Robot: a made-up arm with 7 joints.
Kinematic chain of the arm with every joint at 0, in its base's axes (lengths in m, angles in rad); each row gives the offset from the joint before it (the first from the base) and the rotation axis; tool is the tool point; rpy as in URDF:
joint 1: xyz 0 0 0.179 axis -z
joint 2: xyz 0 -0.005 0.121 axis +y
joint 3: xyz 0 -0.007 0.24 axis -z
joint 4: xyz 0 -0.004 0.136 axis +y
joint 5: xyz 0 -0.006 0.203 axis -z
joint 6: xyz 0 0 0.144 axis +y
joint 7: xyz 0 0 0.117 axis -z
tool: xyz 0 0 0 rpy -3.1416 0 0
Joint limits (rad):
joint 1: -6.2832..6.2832
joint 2: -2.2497..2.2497
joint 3: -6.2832..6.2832
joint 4: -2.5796..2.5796
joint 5: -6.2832..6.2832
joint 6: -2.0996..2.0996
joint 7: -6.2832..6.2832
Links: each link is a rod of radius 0.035 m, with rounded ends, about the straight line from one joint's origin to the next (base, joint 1, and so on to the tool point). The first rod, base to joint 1, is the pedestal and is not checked.
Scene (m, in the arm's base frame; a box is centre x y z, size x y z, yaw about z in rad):
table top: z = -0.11
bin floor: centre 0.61 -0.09 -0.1 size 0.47 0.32 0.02 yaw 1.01
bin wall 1: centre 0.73 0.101 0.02 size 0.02 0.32 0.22 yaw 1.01
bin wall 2: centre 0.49 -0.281 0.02 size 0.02 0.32 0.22 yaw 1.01
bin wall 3: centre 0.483 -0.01 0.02 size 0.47 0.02 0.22 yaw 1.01
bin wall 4: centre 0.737 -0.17 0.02 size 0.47 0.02 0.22 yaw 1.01
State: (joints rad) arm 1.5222 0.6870 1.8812 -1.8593 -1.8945 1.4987 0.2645
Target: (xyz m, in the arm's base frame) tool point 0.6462 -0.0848 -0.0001
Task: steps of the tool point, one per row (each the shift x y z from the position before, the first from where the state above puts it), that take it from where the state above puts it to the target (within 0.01 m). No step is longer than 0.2 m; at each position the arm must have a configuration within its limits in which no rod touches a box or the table.
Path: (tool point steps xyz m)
1: 0.1198 0.0017 -0.0457
2: 0.1124 0.0359 -0.0755
3: 0.0868 0.0709 -0.1072
4: 0.0411 0.0970 -0.1320

